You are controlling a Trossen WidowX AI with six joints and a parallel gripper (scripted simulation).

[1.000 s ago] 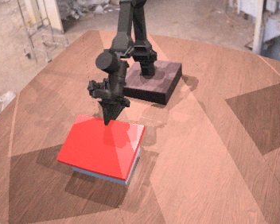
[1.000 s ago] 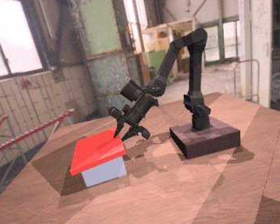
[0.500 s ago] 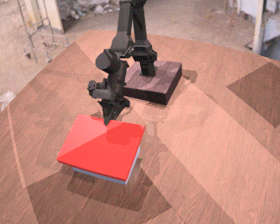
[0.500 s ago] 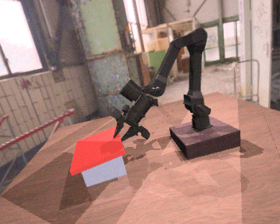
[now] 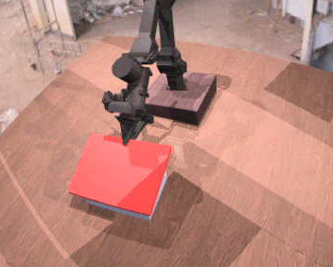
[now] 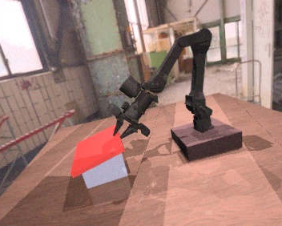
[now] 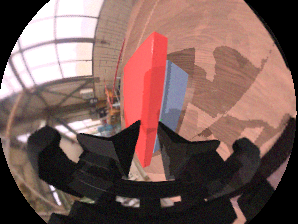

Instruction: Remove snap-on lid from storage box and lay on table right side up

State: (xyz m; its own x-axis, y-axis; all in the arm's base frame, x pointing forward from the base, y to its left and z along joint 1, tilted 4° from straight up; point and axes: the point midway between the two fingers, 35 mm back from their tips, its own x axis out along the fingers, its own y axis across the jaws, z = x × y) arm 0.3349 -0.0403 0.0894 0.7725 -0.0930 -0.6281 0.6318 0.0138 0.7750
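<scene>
Right now my gripper tip is 80 mm short of the lid and 10 mm above it. Round my gripper tip: storage box 70 mm ahead, 70 mm below.
</scene>
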